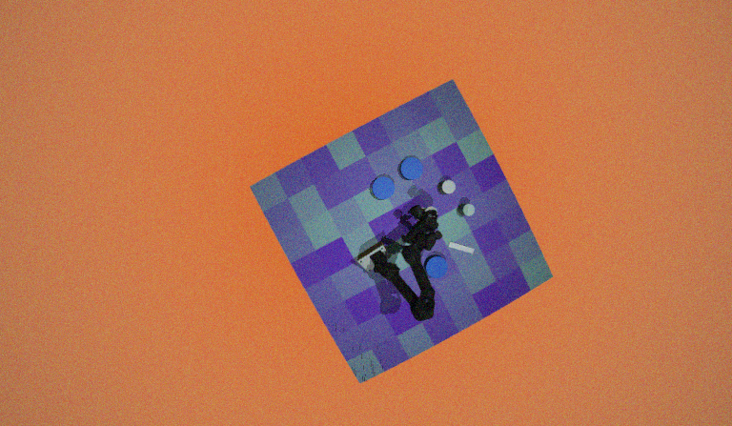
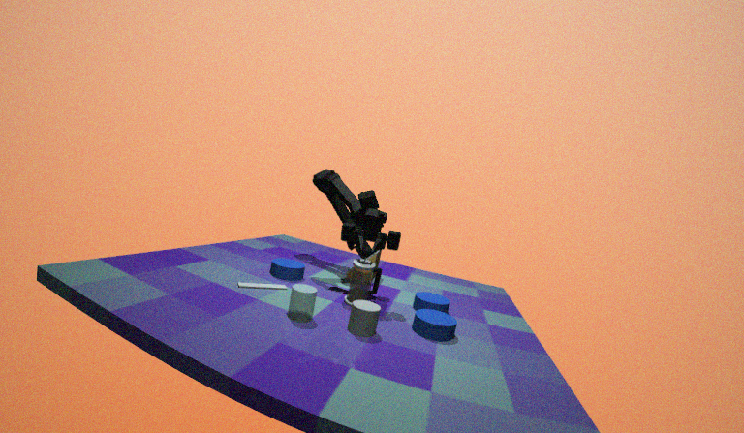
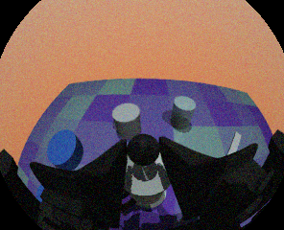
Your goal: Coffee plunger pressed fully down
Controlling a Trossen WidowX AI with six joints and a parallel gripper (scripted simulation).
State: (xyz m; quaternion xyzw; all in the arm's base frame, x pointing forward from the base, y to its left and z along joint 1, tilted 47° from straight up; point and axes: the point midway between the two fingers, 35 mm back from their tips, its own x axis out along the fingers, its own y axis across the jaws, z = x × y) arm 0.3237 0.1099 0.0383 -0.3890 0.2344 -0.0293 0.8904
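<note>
Right now the coffee press is 80 mm below my gripper tip, 30 mm behind it and 10 mm to the left of it.
</note>
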